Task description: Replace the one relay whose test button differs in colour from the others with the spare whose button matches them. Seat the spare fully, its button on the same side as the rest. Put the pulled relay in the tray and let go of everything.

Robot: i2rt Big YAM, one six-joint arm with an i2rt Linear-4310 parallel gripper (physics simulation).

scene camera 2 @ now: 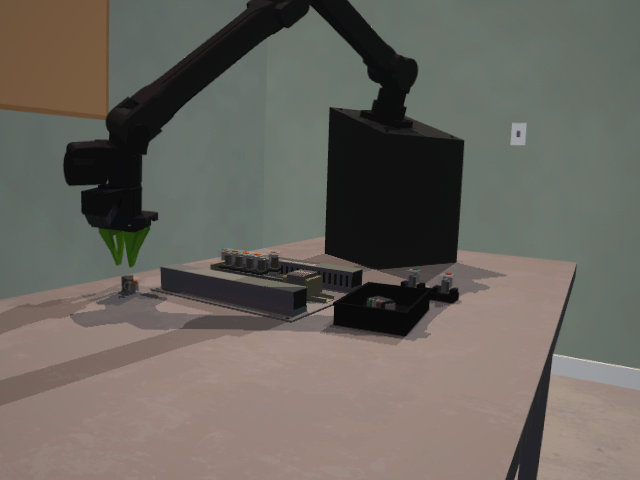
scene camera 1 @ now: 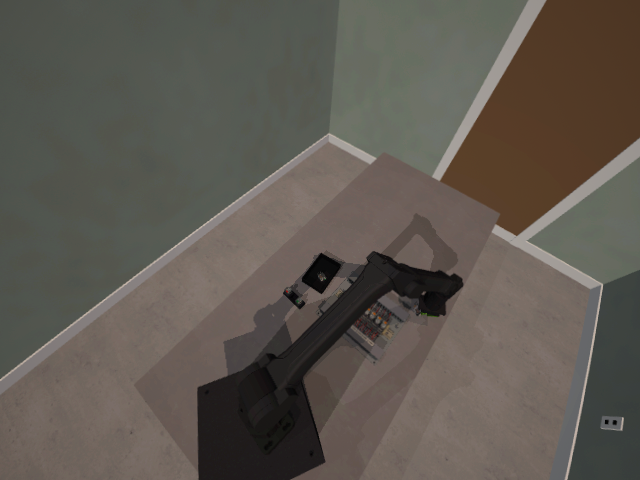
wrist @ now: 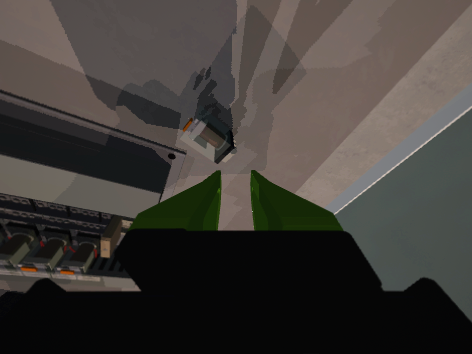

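Where they show: gripper, fingertip midpoint: [scene camera 2: 125, 265] [scene camera 1: 424, 314] [wrist: 235, 177]; arm's base, link origin: [scene camera 2: 385, 121] [scene camera 1: 266, 418].
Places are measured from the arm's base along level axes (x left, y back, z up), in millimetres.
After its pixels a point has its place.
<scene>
My gripper [scene camera 1: 426, 311] {z -317, x -151, y -662 mm} [scene camera 2: 124, 258] {z -317, x -151, y -662 mm} [wrist: 235, 177] {z -317, x -151, y -662 mm} hangs above the table past the end of the relay panel, its green fingers nearly together with nothing between them. A small relay with an orange button [scene camera 2: 128, 284] {z -343, x -108, y -682 mm} [wrist: 207, 139] {z -334, x -121, y -672 mm} sits on the table just below and ahead of the fingertips, apart from them. A row of relays [scene camera 1: 374, 320] {z -298, x -22, y -476 mm} [scene camera 2: 248, 259] [wrist: 49, 253] {z -305, x -38, y -504 mm} stands seated in the panel. The black tray [scene camera 1: 311, 278] {z -358, x 307, y -428 mm} [scene camera 2: 379, 317] {z -340, x 326, y -552 mm} holds one relay [scene camera 1: 321, 276] {z -338, x 277, y -463 mm} [scene camera 2: 381, 302] {z -338, x 288, y -482 mm}. A small black holder [scene camera 1: 294, 296] {z -358, x 294, y -313 mm} [scene camera 2: 445, 295] {z -349, x 328, y -321 mm} beside the tray carries a red-buttoned relay [scene camera 2: 447, 281] {z -324, x 328, y -317 mm}.
A long dark wire duct [scene camera 2: 227, 289] {z -336, x 59, y -599 mm} [wrist: 76, 152] {z -340, x -39, y -608 mm} runs along the panel's front. The arm's tall black pedestal [scene camera 2: 392, 190] {z -174, x 92, y -113 mm} stands behind the tray. The table edge and the floor lie to the right in the wrist view.
</scene>
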